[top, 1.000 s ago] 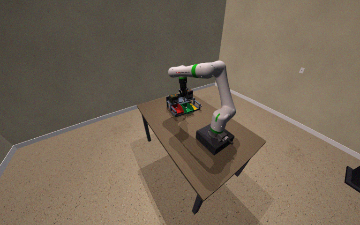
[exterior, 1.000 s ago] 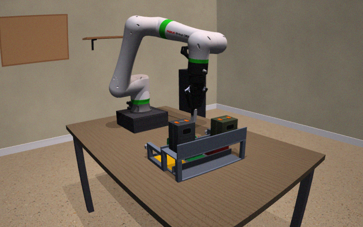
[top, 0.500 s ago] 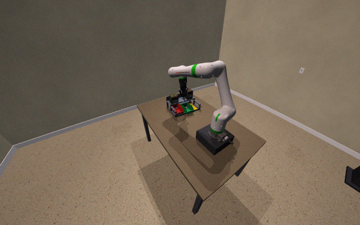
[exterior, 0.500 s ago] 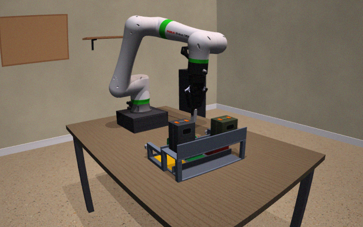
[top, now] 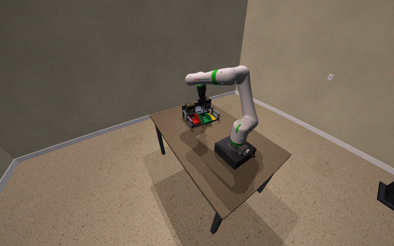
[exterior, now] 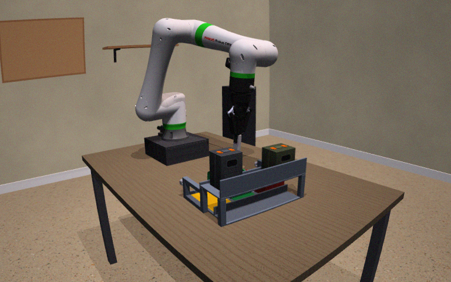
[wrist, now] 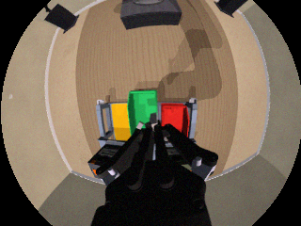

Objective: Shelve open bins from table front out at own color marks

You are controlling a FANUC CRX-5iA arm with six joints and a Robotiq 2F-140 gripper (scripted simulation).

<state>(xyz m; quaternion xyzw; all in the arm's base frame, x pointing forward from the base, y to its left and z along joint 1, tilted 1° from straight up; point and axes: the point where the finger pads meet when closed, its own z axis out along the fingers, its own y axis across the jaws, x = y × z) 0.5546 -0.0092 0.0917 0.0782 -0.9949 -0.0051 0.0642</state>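
The green bin lies 40 mm to the right of my hand and 140 mm below it. From my hand the other things lie so: olive box: 160 mm ahead, 70 mm to the left, 40 mm below; black box: 150 mm ahead, 160 mm to the right, 30 mm below; red bin: 70 mm ahead, 70 mm to the left, 150 mm below.
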